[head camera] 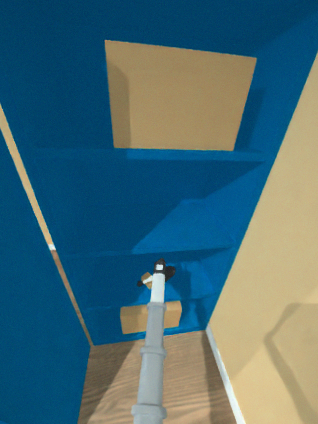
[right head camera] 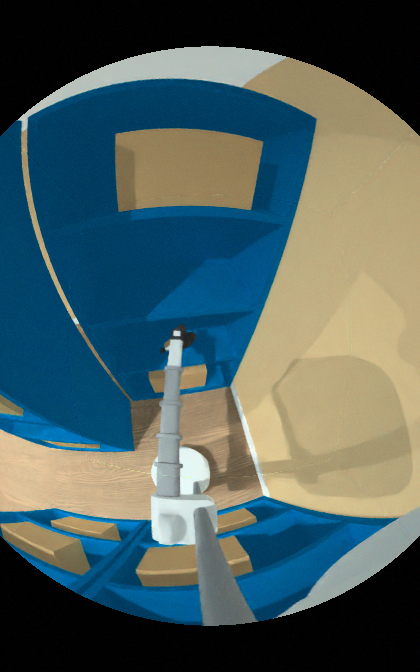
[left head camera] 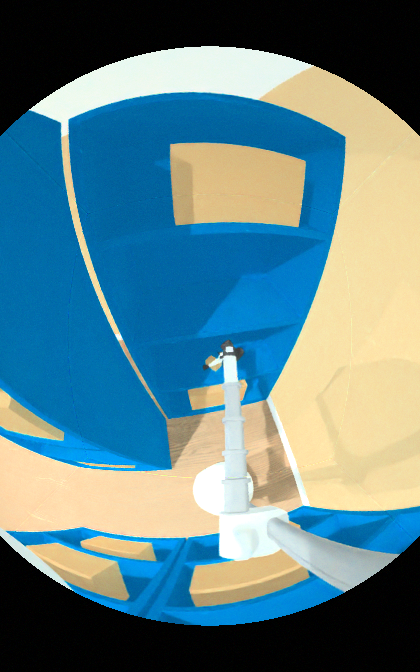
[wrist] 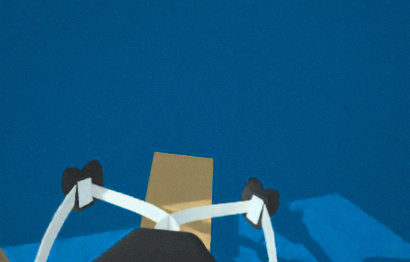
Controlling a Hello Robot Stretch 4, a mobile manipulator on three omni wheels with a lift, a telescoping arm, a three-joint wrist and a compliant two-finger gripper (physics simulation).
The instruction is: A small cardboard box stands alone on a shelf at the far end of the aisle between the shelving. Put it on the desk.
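Frame: origin at the robot's base, x back, y down, z right, level; millimetres.
Seen in the pictures: gripper, fingertip midpoint: (head camera: 147,277) (wrist: 174,185).
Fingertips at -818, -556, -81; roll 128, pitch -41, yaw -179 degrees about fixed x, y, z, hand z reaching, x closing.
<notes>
A point is followed by its place in that frame, as x, y, z.
The small cardboard box (head camera: 146,281) (left head camera: 212,363) (wrist: 181,182) {-825, -556, -80} stands on a lower shelf of the blue shelving (head camera: 125,200) {-1100, -997, -273}. In the wrist view it shows upright in the gap between the fingers, its lower part partly hidden by the finger links and the dark palm. In the right head view a sliver of the box (right head camera: 167,344) shows beside the wrist. My gripper (head camera: 155,278) (left head camera: 222,360) (right head camera: 176,345) (wrist: 174,185) {-818, -556, -81} is open, with one fingertip to each side of the box in the wrist view and no finger seen touching it. The desk does not show.
A large box (head camera: 180,97) (left head camera: 240,185) (right head camera: 190,170) sits on an upper shelf, a long box (head camera: 132,320) {-678, -247, -168} (left head camera: 202,397) (right head camera: 195,377) on the bottom one. A tan wall (head camera: 280,225) {-649, -1171, 471} stands right, more shelving (head camera: 30,300) {-395, -942, -449} left. Shelves with several boxes (left head camera: 250,580) (right head camera: 170,565) stand near the base.
</notes>
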